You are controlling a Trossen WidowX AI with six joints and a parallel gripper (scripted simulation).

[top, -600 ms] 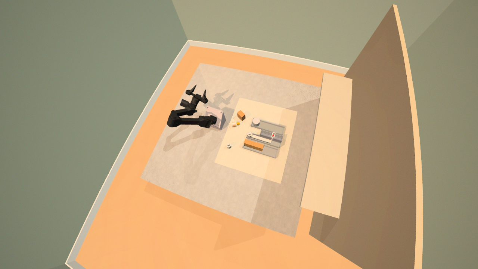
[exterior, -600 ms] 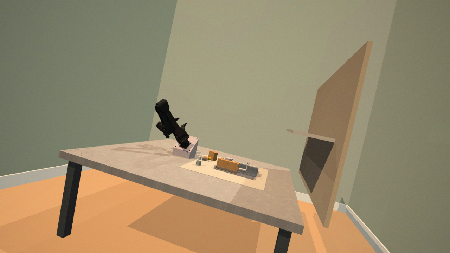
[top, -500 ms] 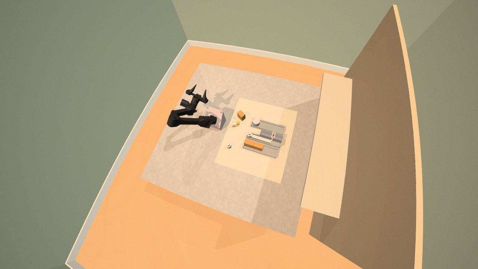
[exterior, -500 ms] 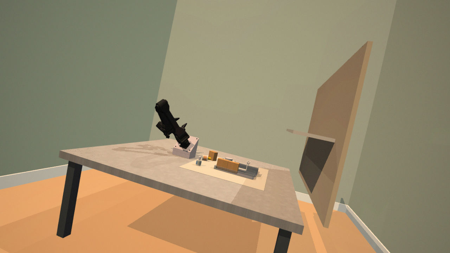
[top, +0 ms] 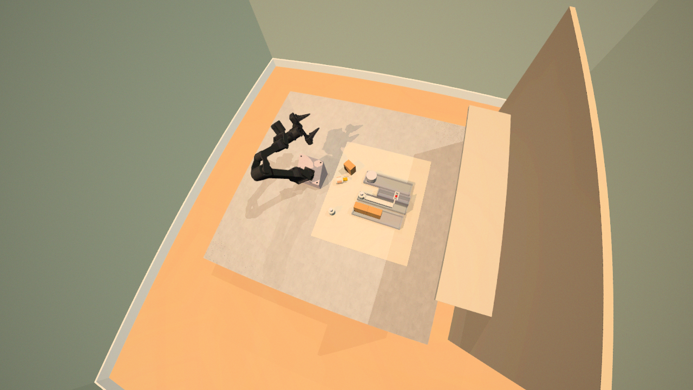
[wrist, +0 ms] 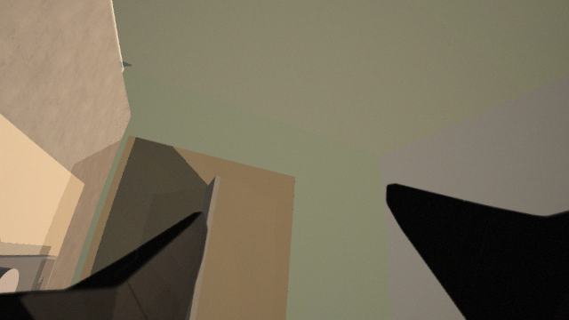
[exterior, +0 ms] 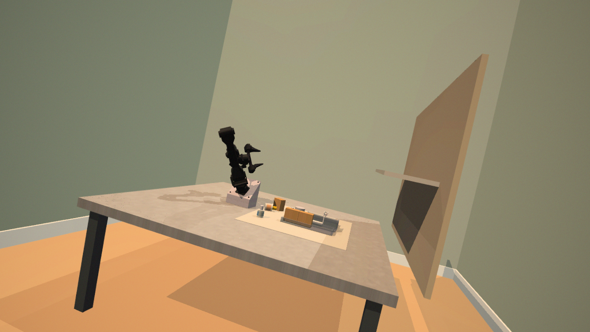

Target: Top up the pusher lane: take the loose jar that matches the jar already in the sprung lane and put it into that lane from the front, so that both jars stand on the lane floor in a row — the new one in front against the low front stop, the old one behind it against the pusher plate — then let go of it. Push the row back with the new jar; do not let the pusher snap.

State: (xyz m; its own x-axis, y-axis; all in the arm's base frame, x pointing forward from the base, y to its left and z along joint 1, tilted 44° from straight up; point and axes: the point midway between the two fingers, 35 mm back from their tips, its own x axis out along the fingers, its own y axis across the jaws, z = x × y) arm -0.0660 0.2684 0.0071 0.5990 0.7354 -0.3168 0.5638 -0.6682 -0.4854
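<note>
The grey lid lies 360 mm ahead of my gripper tip, 260 mm below it and 60 mm to the right of it. Also, from my gripper tip: grey lane rack 500 mm ahead, 270 mm below, 150 mm to the right.
</note>
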